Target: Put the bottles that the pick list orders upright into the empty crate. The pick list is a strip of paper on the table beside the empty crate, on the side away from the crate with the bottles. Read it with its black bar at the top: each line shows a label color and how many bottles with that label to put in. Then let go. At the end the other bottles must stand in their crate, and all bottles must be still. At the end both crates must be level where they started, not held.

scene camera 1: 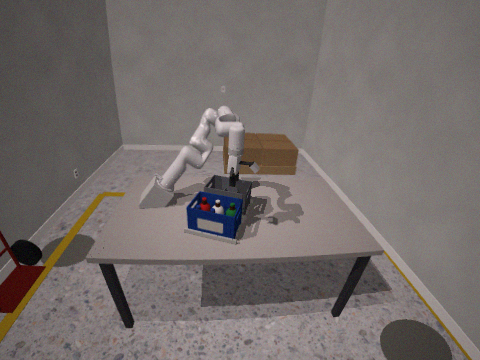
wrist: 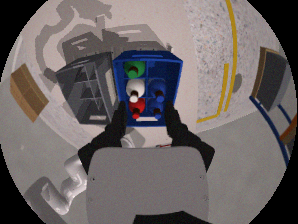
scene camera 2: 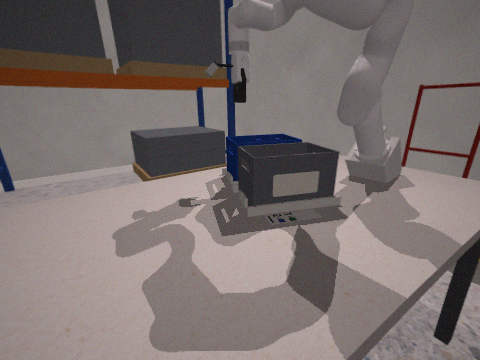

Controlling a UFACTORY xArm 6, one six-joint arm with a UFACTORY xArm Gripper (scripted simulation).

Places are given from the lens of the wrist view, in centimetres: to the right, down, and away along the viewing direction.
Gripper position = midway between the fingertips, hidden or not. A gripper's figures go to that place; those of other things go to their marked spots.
gripper [wrist: 145, 108]: 0, -1, 14
grey crate [wrist: 90, 84]: -24, -12, 34
blue crate [wrist: 164, 65]: 8, -21, 38
